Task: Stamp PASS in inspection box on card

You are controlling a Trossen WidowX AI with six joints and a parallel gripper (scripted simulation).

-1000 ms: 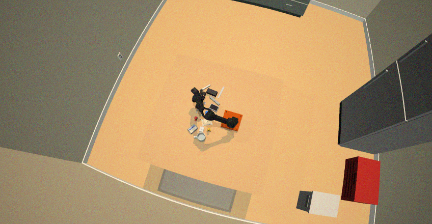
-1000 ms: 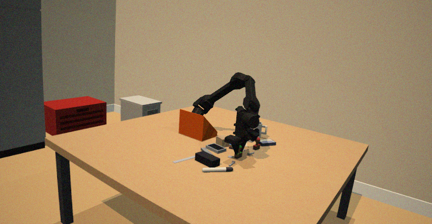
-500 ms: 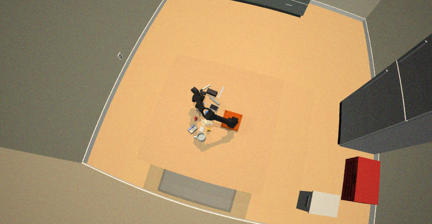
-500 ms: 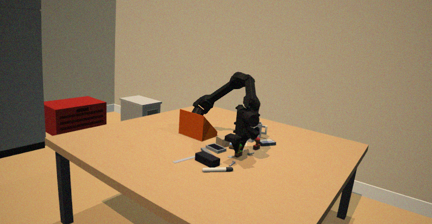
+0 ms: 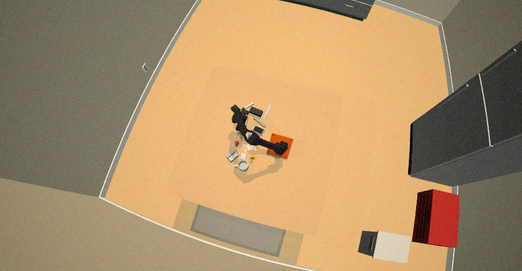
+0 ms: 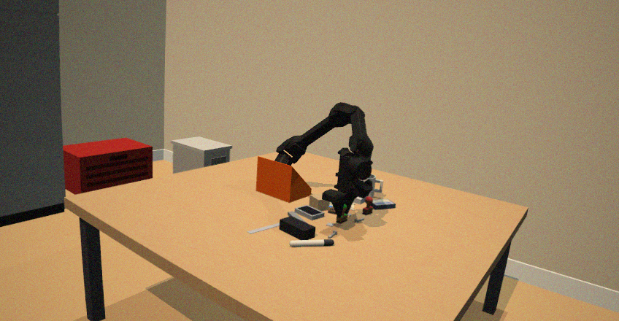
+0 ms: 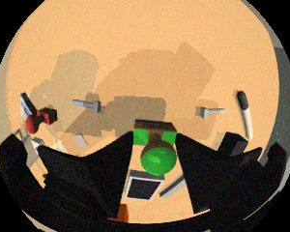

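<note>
My gripper tip is 140 mm past the ink pad, 10 mm to the left of it and 30 mm above it. From my gripper tip the other things lie so: blue-knobbed stamp 90 mm behind, 80 mm to the left, 20 mm below; then green-knobbed stamp right at my gripper tip; then black block 60 mm behind, 160 mm to the right, 20 mm below.
</note>
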